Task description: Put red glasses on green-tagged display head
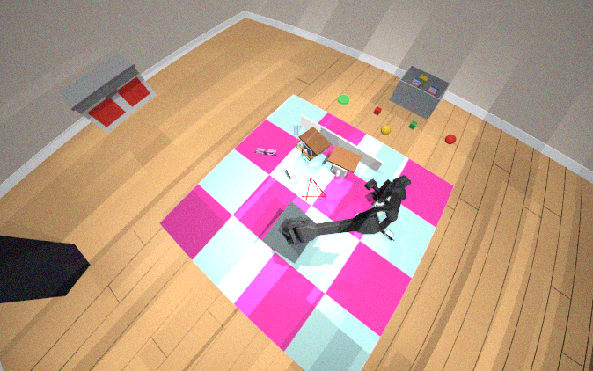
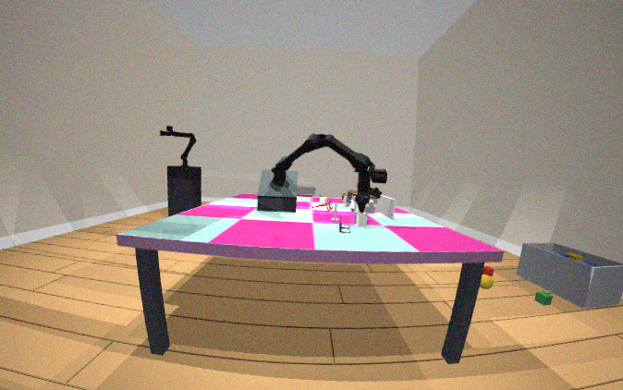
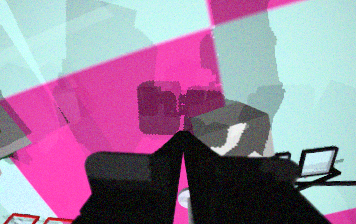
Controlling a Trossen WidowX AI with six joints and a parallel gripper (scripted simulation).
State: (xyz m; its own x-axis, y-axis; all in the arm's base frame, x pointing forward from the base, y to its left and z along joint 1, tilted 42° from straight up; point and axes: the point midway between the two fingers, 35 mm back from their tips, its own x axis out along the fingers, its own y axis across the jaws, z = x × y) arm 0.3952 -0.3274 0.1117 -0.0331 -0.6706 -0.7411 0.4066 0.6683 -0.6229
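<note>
Now: gripper tip 12 cm past the grey stand, 3 cm to the right of it and 1 cm above it. From my gripper tip the other things lie so: grey panel (23 cm ahead, 35 cm to the left, 2 cm above).
</note>
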